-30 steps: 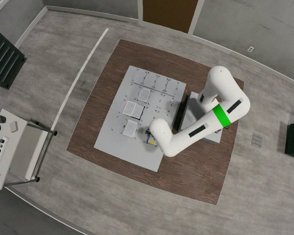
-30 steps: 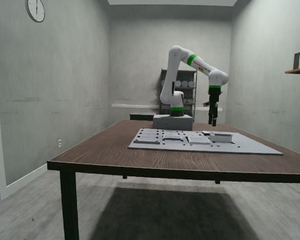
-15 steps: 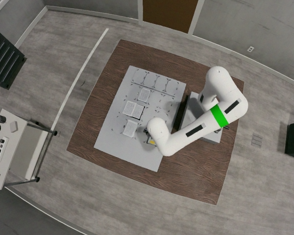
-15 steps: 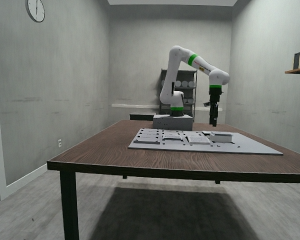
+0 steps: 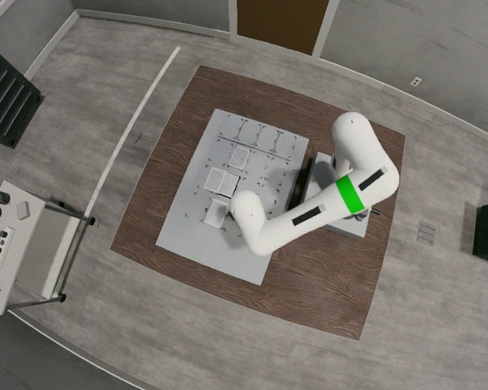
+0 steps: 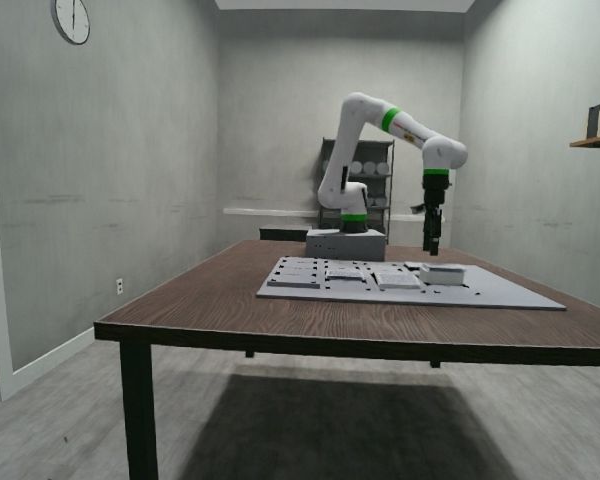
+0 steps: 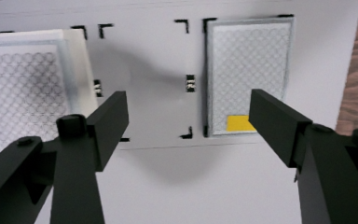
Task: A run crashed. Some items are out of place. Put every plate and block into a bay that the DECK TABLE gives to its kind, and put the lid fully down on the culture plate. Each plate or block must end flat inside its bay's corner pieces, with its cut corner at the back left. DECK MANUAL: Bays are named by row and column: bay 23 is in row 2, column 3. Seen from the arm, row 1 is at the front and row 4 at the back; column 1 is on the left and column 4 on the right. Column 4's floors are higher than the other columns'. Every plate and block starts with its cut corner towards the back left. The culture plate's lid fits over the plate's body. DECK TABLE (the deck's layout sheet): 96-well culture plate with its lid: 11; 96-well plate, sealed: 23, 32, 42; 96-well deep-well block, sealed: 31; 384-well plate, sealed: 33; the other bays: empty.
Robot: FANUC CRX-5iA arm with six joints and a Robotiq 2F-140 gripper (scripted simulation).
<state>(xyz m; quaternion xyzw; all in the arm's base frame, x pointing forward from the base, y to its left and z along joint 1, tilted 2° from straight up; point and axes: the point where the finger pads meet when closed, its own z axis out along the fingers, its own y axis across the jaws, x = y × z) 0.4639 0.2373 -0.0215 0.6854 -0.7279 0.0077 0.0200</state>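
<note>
The deep-well block is 140 mm ahead of my hand, 80 mm below it and 10 mm to the right of it.
</note>
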